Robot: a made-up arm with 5 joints. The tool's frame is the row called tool. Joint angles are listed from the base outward. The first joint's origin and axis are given. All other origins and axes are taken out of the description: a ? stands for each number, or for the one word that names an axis. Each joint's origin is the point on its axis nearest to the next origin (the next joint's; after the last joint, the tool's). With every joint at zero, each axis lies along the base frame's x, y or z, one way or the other. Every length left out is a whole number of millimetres.
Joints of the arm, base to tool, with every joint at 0 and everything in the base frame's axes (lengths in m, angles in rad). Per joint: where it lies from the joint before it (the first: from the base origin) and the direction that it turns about. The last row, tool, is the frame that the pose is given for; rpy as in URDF.
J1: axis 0 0 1 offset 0 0 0.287
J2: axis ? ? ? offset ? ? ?
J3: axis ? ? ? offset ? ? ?
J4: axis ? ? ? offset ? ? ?
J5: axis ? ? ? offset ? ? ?
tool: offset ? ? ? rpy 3.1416 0 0
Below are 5 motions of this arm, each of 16 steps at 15 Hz.
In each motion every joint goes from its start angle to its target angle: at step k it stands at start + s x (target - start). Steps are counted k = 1, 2, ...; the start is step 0. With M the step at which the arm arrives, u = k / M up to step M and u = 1 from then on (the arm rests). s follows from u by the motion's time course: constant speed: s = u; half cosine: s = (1 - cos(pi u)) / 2; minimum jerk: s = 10 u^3 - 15 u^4 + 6 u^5.
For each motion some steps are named. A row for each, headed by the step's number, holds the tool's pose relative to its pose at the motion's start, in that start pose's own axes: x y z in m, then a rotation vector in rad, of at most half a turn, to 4 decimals.
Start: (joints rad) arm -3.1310 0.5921 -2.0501 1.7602 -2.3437
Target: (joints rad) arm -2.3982 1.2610 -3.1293 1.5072 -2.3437
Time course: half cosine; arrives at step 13
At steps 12, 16:
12: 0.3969 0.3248 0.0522 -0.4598 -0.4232 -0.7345
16: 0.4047 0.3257 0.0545 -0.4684 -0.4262 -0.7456

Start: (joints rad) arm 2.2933 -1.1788 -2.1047 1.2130 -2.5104
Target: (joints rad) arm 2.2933 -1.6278 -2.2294 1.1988 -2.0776
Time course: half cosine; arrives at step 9
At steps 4, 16:
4: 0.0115 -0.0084 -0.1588 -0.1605 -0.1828 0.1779
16: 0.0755 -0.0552 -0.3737 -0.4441 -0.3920 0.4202

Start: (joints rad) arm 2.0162 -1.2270 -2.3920 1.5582 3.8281
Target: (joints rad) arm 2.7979 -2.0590 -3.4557 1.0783 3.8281
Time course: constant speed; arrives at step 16
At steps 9, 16:
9: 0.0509 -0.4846 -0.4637 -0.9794 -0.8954 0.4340
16: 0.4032 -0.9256 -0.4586 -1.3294 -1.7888 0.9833

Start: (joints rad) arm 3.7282 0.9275 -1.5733 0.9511 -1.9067
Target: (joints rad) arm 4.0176 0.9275 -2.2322 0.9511 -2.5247
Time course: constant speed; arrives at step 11
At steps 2, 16:
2: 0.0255 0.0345 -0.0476 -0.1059 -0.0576 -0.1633
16: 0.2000 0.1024 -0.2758 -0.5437 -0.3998 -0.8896

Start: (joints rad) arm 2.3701 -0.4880 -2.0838 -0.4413 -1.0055
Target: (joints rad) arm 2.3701 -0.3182 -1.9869 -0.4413 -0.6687
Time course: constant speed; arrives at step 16
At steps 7, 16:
7: -0.0405 -0.0638 0.0092 0.0937 -0.0696 0.1472
16: -0.0926 -0.1460 0.0097 0.1990 -0.1794 0.3348

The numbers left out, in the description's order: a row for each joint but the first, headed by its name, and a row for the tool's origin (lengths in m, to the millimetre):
J2: axis 0 1 0, xyz 0 0 0
J3: axis 0 1 0, xyz 0.069 0 0.369
J4: axis 0 1 0, xyz 0.073 0 -0.321
J5: axis 0 0 -1, xyz 0.083 0 -0.106
tool: xyz 0 0 0

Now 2 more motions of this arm.
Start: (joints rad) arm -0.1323 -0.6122 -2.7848 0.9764 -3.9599
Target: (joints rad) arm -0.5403 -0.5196 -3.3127 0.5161 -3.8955
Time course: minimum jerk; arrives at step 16
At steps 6, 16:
6: -0.0496 0.0057 -0.0508 0.2219 -0.1240 -0.0754
16: -0.1592 0.1111 -0.1878 0.7036 -0.5422 -0.3461

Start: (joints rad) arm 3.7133 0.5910 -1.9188 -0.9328 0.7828
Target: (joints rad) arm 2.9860 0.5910 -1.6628 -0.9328 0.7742
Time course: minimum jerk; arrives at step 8
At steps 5, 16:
5: 0.2205 0.2333 -0.0971 -0.4379 0.1781 -0.3029
16: 0.3129 0.2899 -0.1700 -0.6113 0.2593 -0.3967

